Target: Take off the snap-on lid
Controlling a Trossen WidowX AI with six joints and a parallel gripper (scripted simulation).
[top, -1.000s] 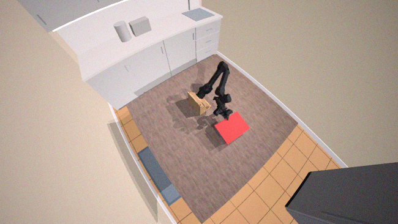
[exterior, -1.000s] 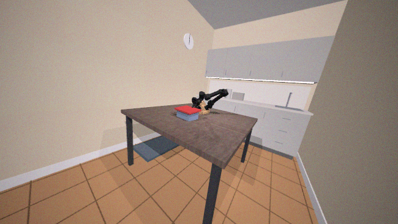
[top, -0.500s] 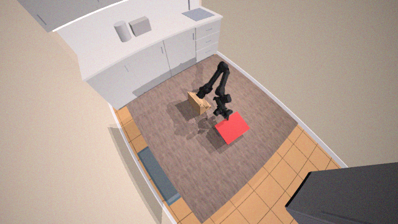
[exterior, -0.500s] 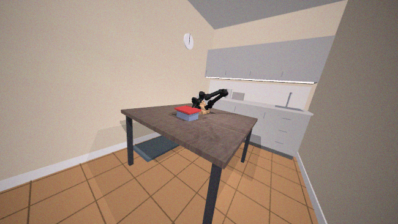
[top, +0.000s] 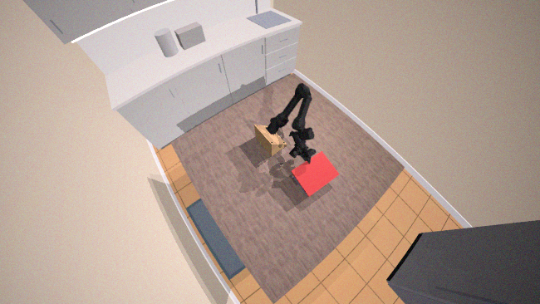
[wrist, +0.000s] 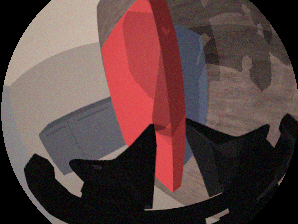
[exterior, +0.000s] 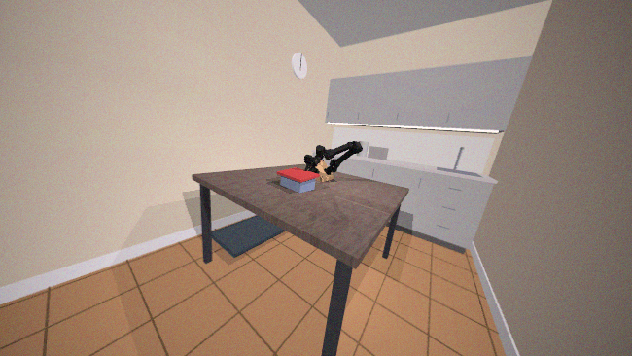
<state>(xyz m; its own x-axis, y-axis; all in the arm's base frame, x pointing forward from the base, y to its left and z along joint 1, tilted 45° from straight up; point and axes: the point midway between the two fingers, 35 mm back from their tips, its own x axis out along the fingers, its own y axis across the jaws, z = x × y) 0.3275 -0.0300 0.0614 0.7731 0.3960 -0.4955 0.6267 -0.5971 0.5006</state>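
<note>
Right now my gripper tip is 80 mm short of the red lid and 10 mm to the left of it. The rest, counted from my gripper tip: blue storage box 70 mm ahead, 10 mm to the right, 60 mm below.
</note>
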